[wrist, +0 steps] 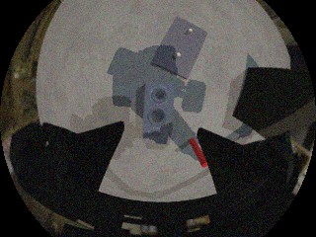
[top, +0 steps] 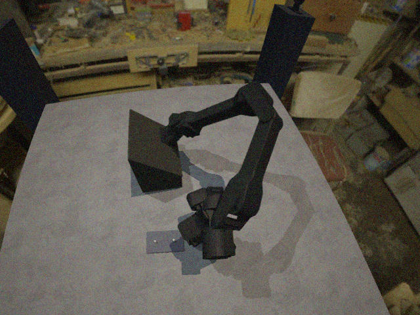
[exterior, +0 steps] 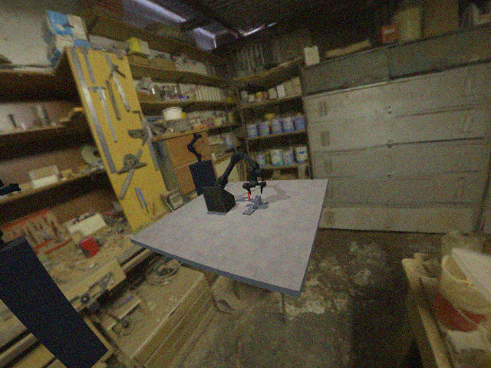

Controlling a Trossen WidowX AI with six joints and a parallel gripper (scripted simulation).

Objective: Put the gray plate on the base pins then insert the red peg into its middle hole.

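Now: gripper tip 40 mm above the gray plate and 10 mm short of it. Round my gripper tip: base 140 mm to the right, 70 mm below; red peg 100 mm behind, 50 mm to the left, 40 mm below.
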